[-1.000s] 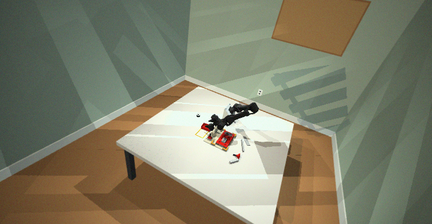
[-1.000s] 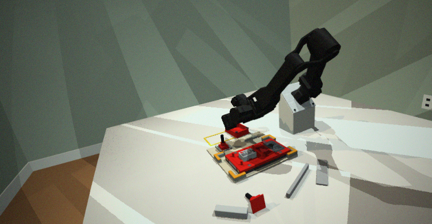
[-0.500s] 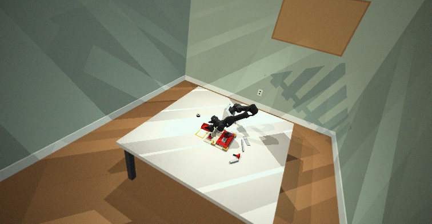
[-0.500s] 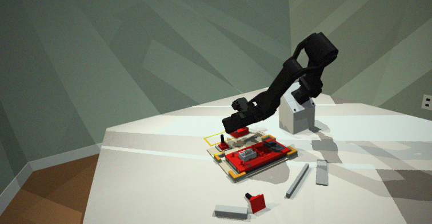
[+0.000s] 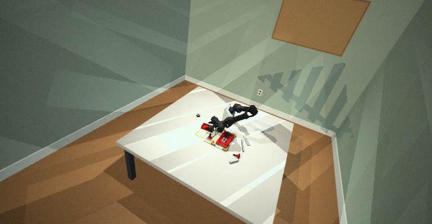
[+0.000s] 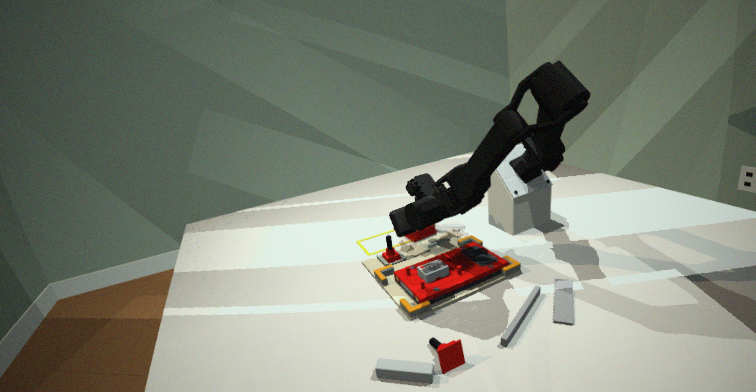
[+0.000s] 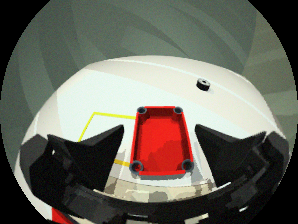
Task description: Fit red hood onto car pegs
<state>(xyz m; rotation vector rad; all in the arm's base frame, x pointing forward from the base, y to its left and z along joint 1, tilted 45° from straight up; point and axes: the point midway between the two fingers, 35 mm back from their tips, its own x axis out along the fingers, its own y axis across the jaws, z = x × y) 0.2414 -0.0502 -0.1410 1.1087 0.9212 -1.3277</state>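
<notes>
The red hood is 20 mm below my gripper tip. The rest, counted from my gripper tip: grey bar (270 mm ahead, 370 mm to the left, 20 mm below); grey engine block (110 mm ahead, 230 mm to the left, 10 mm below).
</notes>
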